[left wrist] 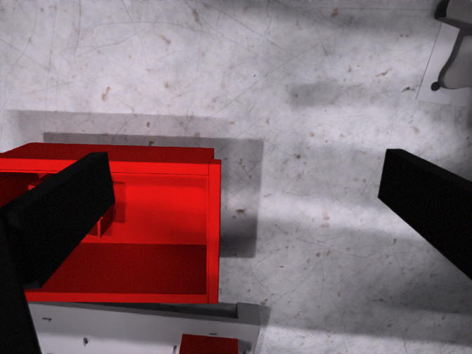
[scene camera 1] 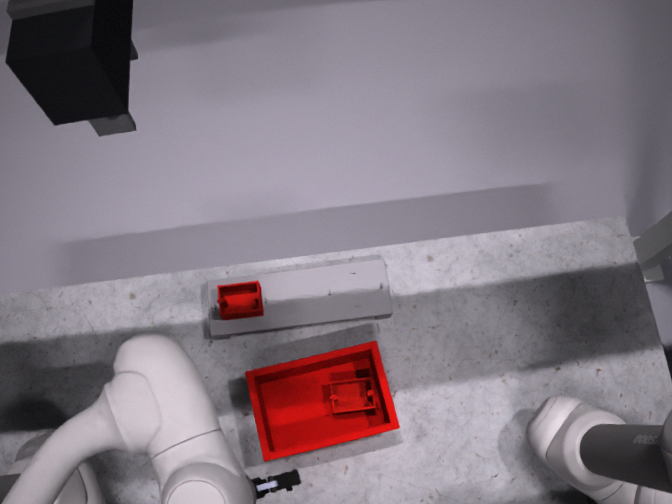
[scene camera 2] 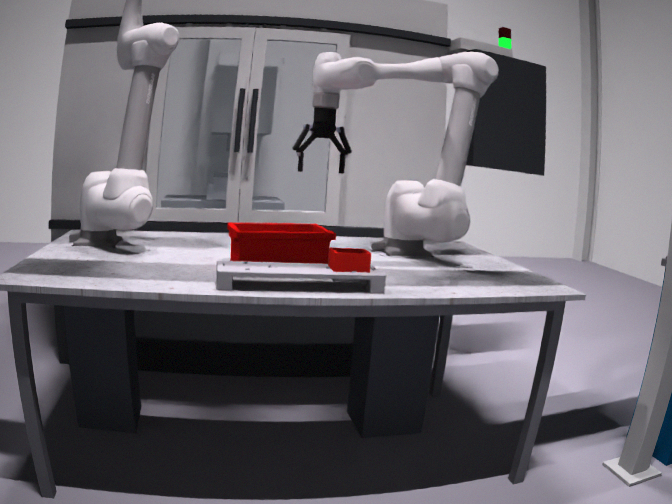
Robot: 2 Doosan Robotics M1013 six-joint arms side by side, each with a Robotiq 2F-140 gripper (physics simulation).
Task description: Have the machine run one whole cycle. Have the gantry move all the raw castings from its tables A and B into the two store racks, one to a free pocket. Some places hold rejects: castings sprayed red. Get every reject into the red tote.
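Note:
The red tote [scene camera 1: 331, 441] [scene camera 2: 279, 246] [left wrist: 213, 230] stands on the table. One red reject casting [scene camera 1: 352, 396] lies inside it; part shows in the left wrist view [left wrist: 105, 221]. Another red reject [scene camera 1: 240, 300] [scene camera 2: 350, 260] [left wrist: 209, 345] sits at one end of the low grey rack [scene camera 1: 325, 311] [scene camera 2: 293, 269] [left wrist: 125, 325], at the picture's right in scene camera 2. My left gripper [scene camera 2: 321, 170] [left wrist: 247, 175] is open and empty, high above the table; part shows in scene camera 1. My right gripper does not show. Raw castings cannot be made out.
Behind the table stands the machine, its two glass doors [scene camera 2: 290, 130] shut. Blurred grey parts show through the glass. The signal light [scene camera 2: 504, 42] is lit green. A dark panel [scene camera 2: 515, 113] hangs on the machine's right. Both arm bases stand on the table [scene camera 2: 461, 279].

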